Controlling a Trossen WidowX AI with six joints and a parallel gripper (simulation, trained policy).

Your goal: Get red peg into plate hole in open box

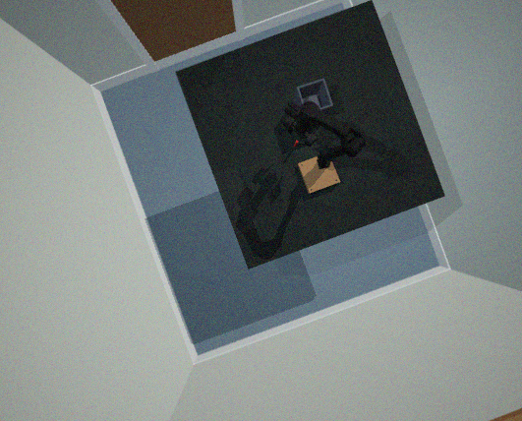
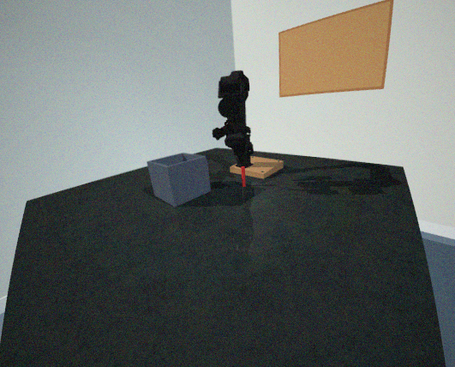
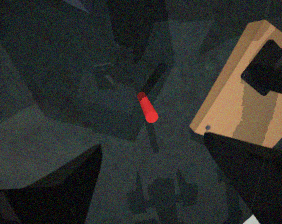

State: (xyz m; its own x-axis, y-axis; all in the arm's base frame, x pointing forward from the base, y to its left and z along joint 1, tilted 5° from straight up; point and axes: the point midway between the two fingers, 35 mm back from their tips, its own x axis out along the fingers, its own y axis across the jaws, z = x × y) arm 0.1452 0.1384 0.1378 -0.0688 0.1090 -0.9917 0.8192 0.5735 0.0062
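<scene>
Now: gripper tip 8 cm above the red peg and 1 cm to the left of it. Also, from my gripper tip: plate (20 cm ahead, 14 cm to the right, 7 cm below).
</scene>
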